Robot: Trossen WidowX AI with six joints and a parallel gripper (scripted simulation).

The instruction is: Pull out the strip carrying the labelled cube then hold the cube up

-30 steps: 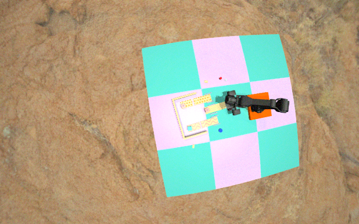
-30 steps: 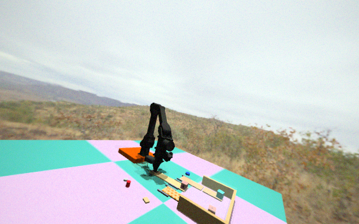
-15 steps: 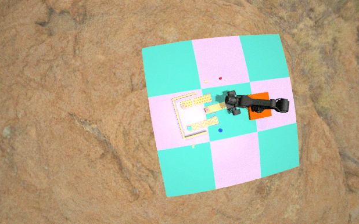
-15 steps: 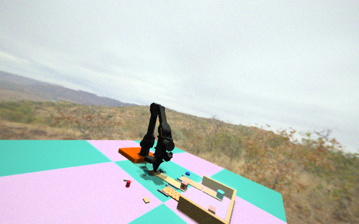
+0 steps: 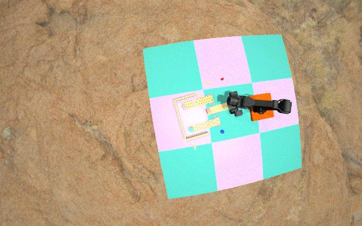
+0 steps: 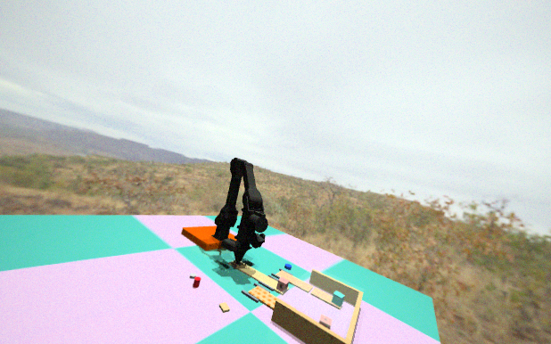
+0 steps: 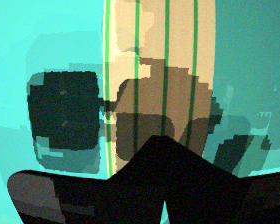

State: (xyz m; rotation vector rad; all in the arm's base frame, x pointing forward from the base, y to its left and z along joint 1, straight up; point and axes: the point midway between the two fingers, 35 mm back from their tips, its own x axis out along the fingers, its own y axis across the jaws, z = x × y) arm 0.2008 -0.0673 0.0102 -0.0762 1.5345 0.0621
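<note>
The striped strip lies 10 cm ahead of my gripper tip and 1 cm to the left of it. Round my gripper tip: red cylinder: 21 cm to the right, 4 cm ahead, 1 cm above; then blue piece: 20 cm to the left, 12 cm ahead.
</note>
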